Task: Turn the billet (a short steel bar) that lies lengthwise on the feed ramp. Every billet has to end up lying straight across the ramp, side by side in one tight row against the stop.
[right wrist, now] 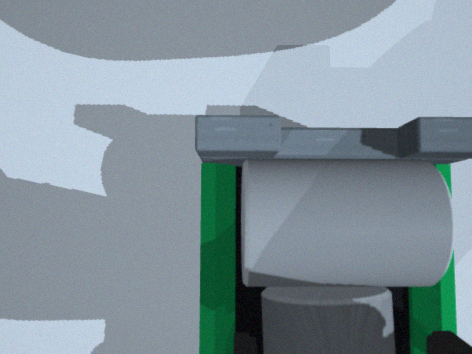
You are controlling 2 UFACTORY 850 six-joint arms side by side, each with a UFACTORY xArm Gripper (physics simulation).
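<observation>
The feed ramp (pixel 218 220) has green side rails and a dark bed, at the right of the view. The blue-grey stop (pixel 237 135) spans its upper end. A light grey billet (pixel 345 225) lies straight across the ramp, against the stop. A darker billet (pixel 325 325) lies lengthwise between the rails, its near end face close against the crosswise billet; its other end is cut off by the bottom edge. My right gripper (pixel 346 343) is open, its dark fingertips at the bottom edge on either side of the lengthwise billet. My left gripper does not show.
A pale table surface (pixel 40 145) surrounds the ramp. Broad grey shadows fall across it at the left and along the top, and softer shadows lie at the upper right. The stop sticks up beyond the crosswise billet.
</observation>
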